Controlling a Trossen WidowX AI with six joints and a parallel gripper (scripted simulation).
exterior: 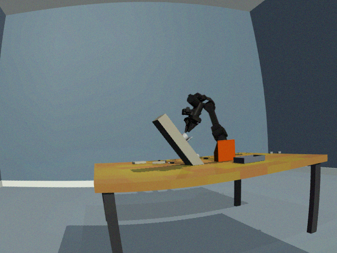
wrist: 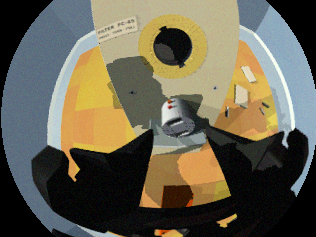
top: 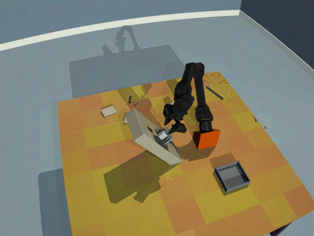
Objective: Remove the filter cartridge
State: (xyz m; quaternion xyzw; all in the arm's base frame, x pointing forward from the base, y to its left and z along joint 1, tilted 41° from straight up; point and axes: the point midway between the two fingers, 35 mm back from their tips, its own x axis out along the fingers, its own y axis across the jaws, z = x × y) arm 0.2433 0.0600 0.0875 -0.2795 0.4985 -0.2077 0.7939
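Right now the white round filter cartridge is 30 mm below my gripper tip and 20 mm ahead of it. Also, from my gripper tip: dark grey tray (300 mm to the left, 290 mm behind, 190 mm below); beige service panel (60 mm ahead, 50 mm below); small grey bracket (70 mm below).
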